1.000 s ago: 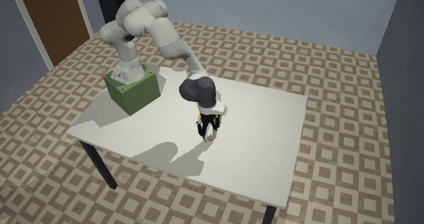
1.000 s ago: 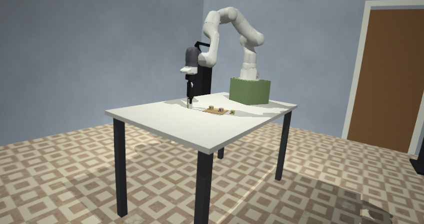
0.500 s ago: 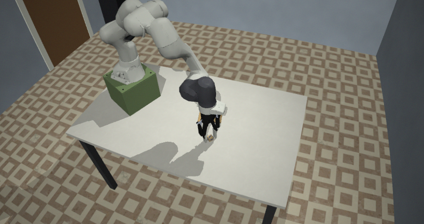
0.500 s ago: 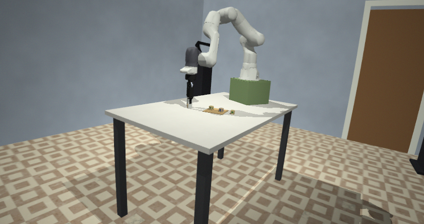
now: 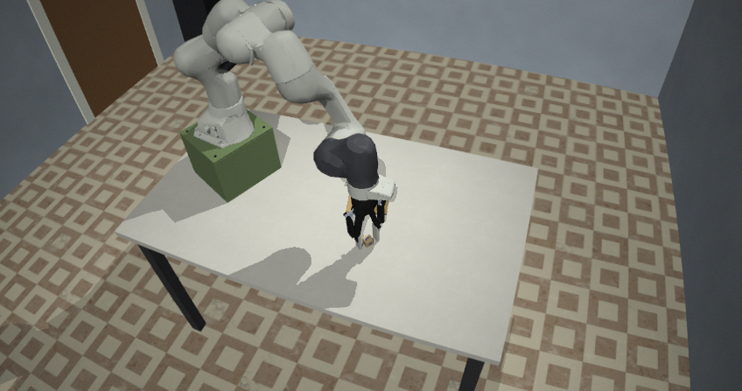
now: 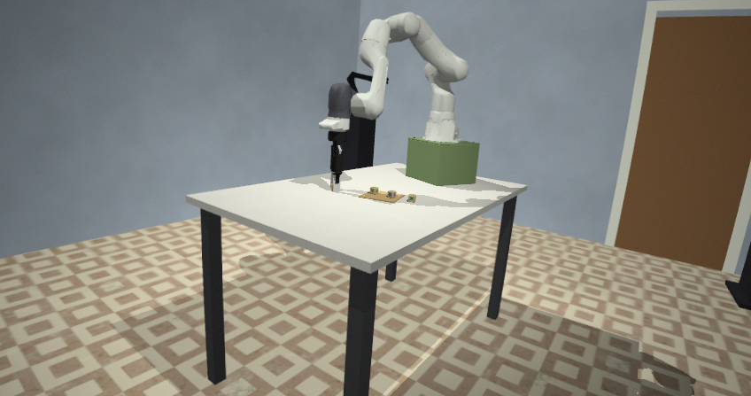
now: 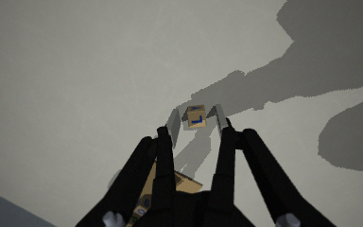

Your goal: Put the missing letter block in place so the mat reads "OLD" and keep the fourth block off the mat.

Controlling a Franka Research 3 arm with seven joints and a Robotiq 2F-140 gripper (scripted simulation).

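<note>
My hand is 190 mm to the right of the tan mat, 60 mm past it and 30 mm above it.
</note>
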